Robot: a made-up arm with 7 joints.
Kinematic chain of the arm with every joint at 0, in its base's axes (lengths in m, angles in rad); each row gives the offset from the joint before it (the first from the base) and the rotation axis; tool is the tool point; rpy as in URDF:
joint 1: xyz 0 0 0.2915 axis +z
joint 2: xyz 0 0 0 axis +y
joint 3: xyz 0 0 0.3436 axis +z
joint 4: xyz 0.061 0 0 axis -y
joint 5: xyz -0.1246 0 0.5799 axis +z
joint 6: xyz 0 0 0 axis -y
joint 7: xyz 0.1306 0 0 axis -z
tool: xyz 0 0 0 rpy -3.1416 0 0
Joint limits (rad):
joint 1: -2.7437..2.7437
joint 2: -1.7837..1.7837
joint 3: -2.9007..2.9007
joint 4: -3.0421..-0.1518
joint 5: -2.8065..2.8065
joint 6: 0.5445..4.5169
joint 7: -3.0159..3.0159
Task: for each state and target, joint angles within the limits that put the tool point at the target. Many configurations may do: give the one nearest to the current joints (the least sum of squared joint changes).
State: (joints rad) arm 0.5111 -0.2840 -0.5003 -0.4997 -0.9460 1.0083 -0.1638
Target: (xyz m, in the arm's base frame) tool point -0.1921 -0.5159 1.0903
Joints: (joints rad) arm 0.3953 -0.7707 -0.7747 -0.7969 -0.8898 0.5445 -0.1638
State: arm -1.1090 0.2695 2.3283 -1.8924 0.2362 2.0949 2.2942
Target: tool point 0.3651 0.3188 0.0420
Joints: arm -1.3439 -0.0602 2.1155 -2.7445 0.2723 1.9671 2.2942
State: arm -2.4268 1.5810 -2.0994 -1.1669 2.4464 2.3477 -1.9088
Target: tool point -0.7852 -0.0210 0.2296
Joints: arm -2.0133 1.7837 -1.5054 -1.5819 2.6030 2.6899 -1.9088
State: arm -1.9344 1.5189 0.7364 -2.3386 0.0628 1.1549 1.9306
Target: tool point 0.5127 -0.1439 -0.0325
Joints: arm -1.9795 1.5296 1.0170 -2.3280 0.0872 1.1446 1.9306
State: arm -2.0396 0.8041 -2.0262 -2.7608 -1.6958 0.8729 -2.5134
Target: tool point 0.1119 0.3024 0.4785
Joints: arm -2.1874 1.4775 -2.3082 -3.0421 -1.1761 0.5445 -2.5134
